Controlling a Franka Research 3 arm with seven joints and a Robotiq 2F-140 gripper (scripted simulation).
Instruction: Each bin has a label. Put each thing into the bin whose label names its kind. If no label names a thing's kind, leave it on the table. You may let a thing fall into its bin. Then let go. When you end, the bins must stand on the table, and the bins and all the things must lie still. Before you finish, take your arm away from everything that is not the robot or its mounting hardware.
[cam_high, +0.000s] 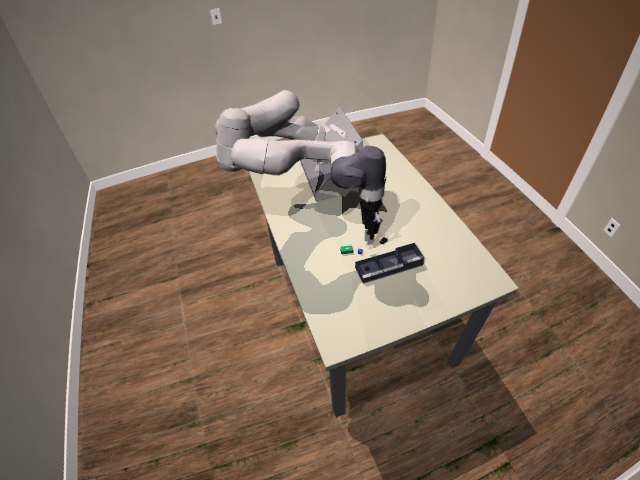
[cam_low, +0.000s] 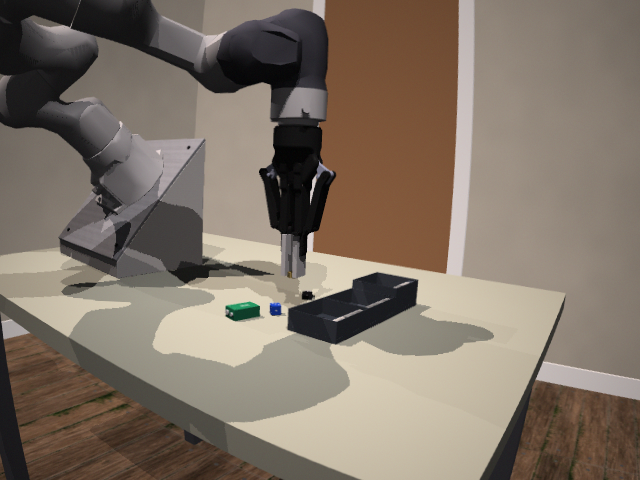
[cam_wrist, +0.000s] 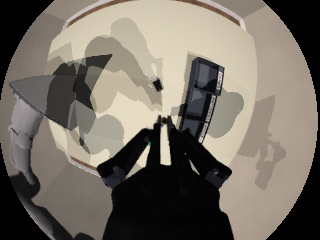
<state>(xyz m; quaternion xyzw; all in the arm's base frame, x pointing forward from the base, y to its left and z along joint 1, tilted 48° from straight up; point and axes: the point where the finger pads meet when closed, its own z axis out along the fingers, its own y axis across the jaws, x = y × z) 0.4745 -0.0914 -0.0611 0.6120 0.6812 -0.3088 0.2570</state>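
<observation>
My gripper is now 100 mm short of the joined bins, 50 mm to the right of it and 70 mm above it. From my hand the other things lie so: tan ring 30 mm below; then small blue cube 30 mm to the right, 80 mm below; then small black piece 30 mm behind, 80 mm to the left, 90 mm below.
</observation>
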